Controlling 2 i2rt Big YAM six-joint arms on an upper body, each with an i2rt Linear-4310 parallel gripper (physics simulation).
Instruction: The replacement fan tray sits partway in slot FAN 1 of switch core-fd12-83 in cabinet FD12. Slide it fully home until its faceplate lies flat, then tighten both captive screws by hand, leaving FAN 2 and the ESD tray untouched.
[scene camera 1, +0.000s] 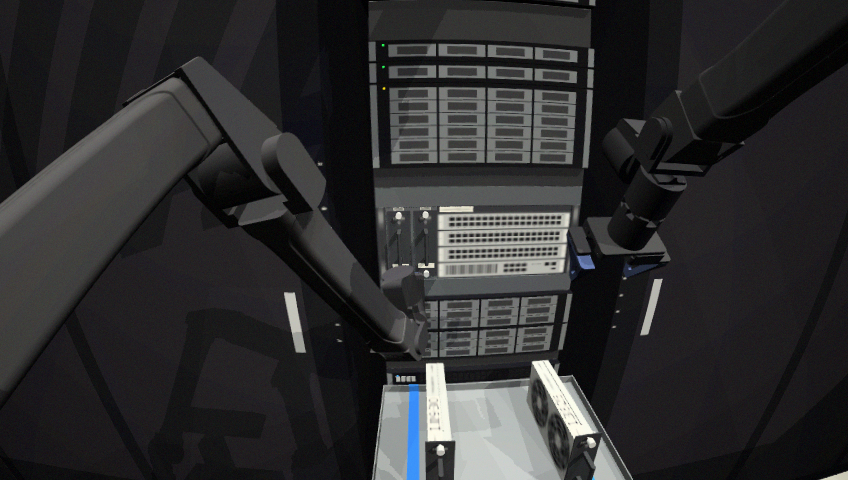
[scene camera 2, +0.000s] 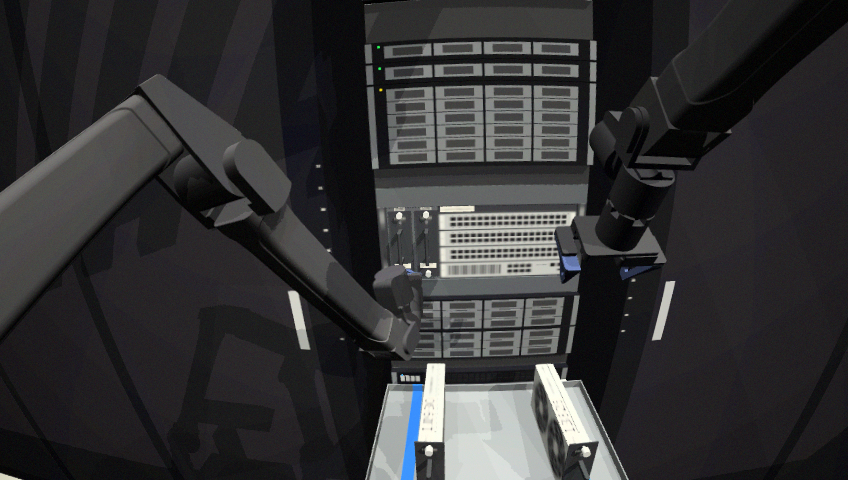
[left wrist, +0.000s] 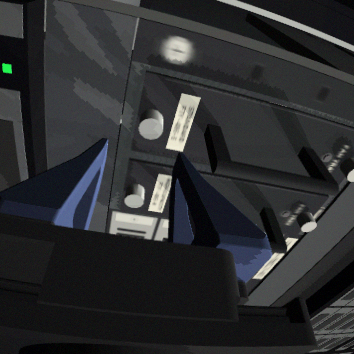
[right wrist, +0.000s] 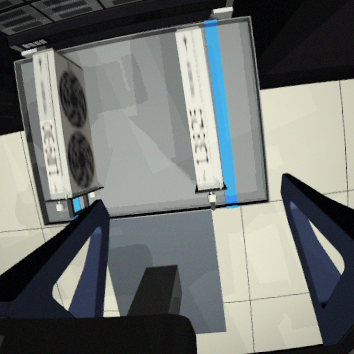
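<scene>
The FAN 1 tray (scene camera 1: 392, 246) (scene camera 2: 392, 246) (left wrist: 250, 125) sits in the outer slot; whether its faceplate lies fully flat cannot be told. Its lower captive screw (left wrist: 151, 124) and upper captive screw (left wrist: 351, 170) show in the left wrist view. FAN 2 (scene camera 1: 418, 255) (scene camera 2: 419, 255) (left wrist: 235, 192) sits beside it, with a lower screw (left wrist: 135, 195). My left gripper (left wrist: 141, 154) is partly open and empty, in front of the lower screws; the wrist hides its fingertips in scene camera 1. My right gripper (scene camera 1: 606, 270) (scene camera 2: 599, 274) (right wrist: 190, 194) is wide open and empty, right of the switch.
The grey ESD tray (scene camera 1: 487, 410) (scene camera 2: 487, 410) (right wrist: 125, 165) stands low in front of the cabinet, holding two fan units (scene camera 1: 436, 404) (scene camera 1: 556, 404) and a blue strip (scene camera 1: 412, 428) (right wrist: 220, 110). White line cards (scene camera 1: 502, 245) (scene camera 2: 505, 245) fill the switch right of FAN 2. Servers lie above and below.
</scene>
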